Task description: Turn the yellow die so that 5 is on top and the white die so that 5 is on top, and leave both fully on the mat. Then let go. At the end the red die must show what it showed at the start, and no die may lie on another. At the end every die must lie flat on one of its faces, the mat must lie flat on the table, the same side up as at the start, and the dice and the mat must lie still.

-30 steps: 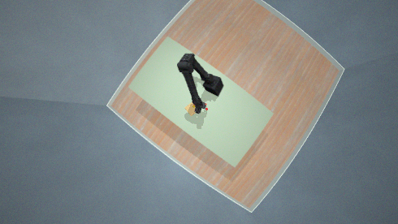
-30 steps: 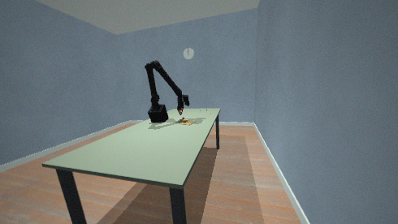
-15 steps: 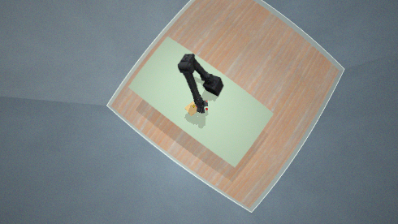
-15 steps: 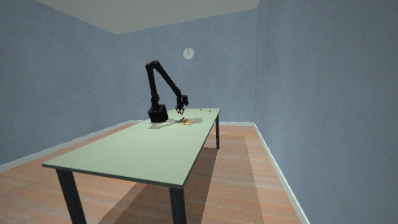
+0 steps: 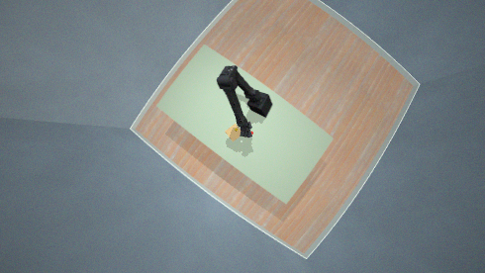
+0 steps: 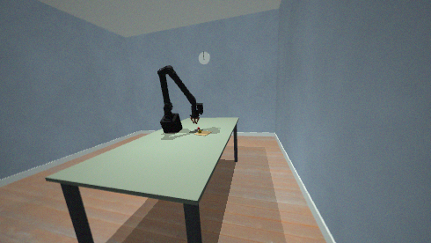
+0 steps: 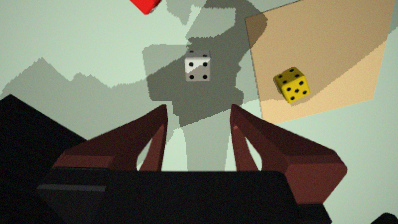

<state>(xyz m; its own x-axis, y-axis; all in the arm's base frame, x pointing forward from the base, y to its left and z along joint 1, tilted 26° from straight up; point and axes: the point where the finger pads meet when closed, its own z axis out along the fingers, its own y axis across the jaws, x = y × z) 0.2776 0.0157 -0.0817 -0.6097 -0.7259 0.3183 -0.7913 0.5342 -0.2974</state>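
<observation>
Now: hand 80 mm above the white die. Round my hand: tan mat (110 mm ahead, 90 mm below, 80 mm to the right); red die (80 mm to the left, 80 mm below, 10 mm ahead); yellow die (80 mm below, 70 mm to the right, 70 mm ahead).
</observation>
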